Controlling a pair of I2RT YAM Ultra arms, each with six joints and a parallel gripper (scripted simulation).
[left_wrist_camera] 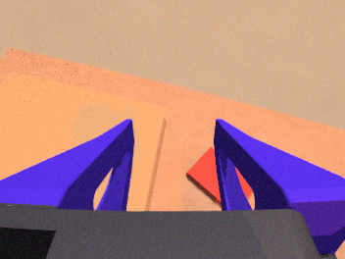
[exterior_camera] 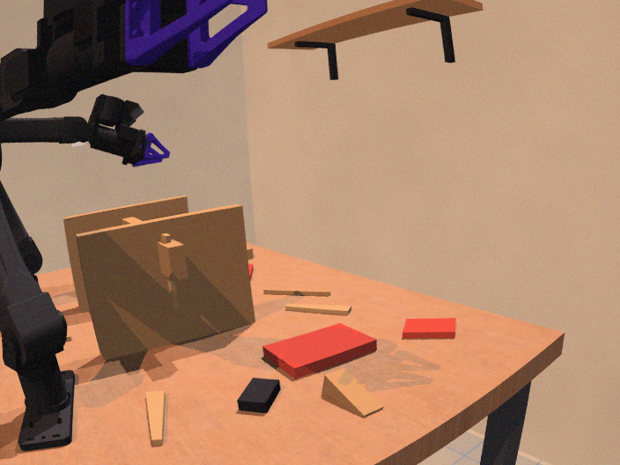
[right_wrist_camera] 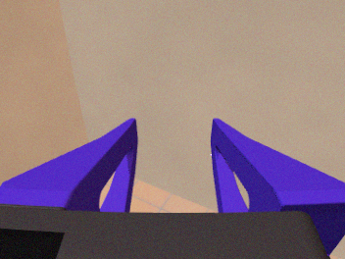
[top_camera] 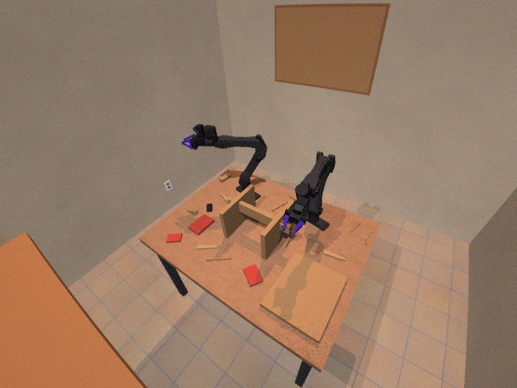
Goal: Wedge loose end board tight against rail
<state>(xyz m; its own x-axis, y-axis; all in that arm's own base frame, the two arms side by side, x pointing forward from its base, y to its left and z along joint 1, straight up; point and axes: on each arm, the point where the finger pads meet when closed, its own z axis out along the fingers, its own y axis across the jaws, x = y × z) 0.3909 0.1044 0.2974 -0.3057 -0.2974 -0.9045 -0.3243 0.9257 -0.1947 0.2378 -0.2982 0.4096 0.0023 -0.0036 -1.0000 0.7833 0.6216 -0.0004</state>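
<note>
My left hand is 270 mm to the left of the rail, 150 mm past it and 150 mm above it. The rest, counted from my left hand: black block 660 mm to the right, 290 mm below, 140 mm behind; then flat panel 280 mm below, 140 mm to the left, 60 mm ahead.
</note>
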